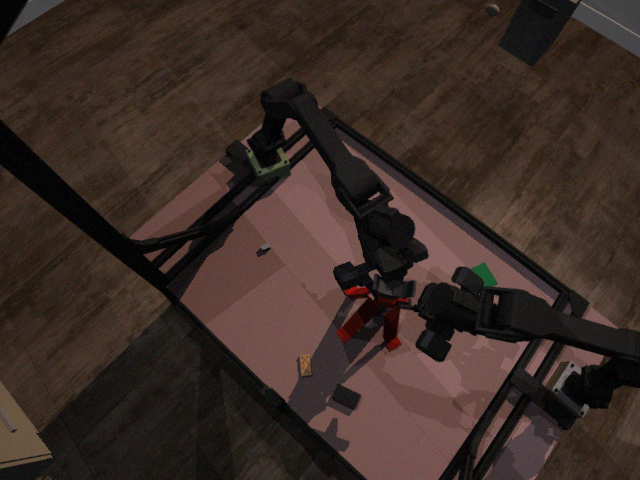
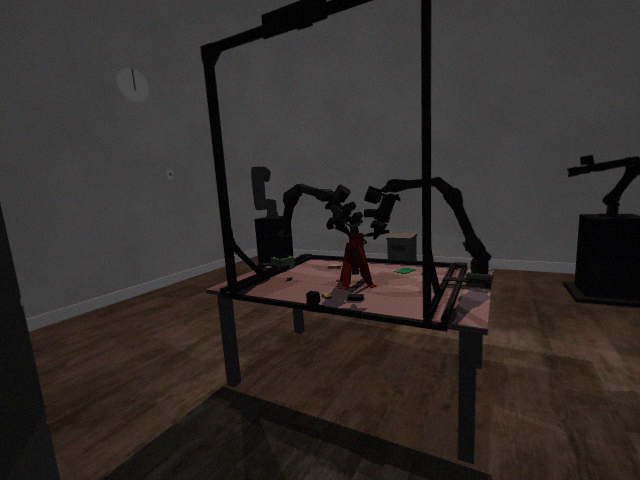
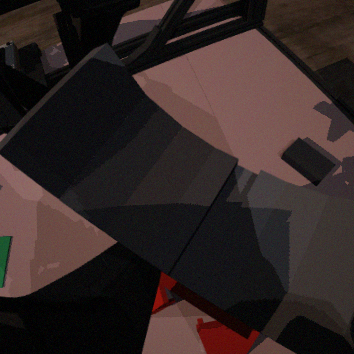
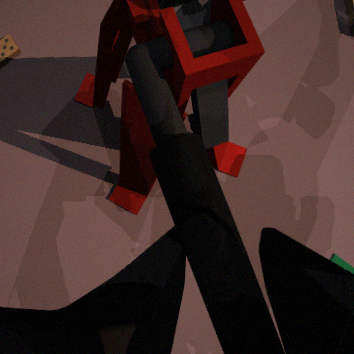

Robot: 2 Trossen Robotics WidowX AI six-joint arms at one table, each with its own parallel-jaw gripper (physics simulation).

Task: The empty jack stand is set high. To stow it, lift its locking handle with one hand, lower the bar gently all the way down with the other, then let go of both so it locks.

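The red jack stand (image 1: 358, 320) (image 2: 350, 261) (image 4: 218, 60) stands on its splayed legs near the middle of the pink table (image 1: 261, 305). My left gripper (image 1: 390, 286) (image 2: 350, 223) comes from above and is shut on the bar's grey saddle (image 3: 140, 168), which sits close over the red collar. My right gripper (image 1: 419, 307) (image 2: 373, 232) (image 4: 222, 237) reaches in from the right and is shut on the dark locking handle (image 4: 157, 102). The handle slants up from the collar between its fingers. The bar's shaft is mostly hidden.
A green patch (image 1: 485, 274) (image 2: 405, 270) (image 4: 342, 264) lies behind the right arm. A dark block (image 1: 346, 396) (image 3: 307, 161) and a tan dotted piece (image 1: 305, 365) (image 4: 8, 46) lie toward the front edge. A small grey piece (image 1: 264, 248) lies to the left. Black frame posts (image 2: 426, 190) ring the table.
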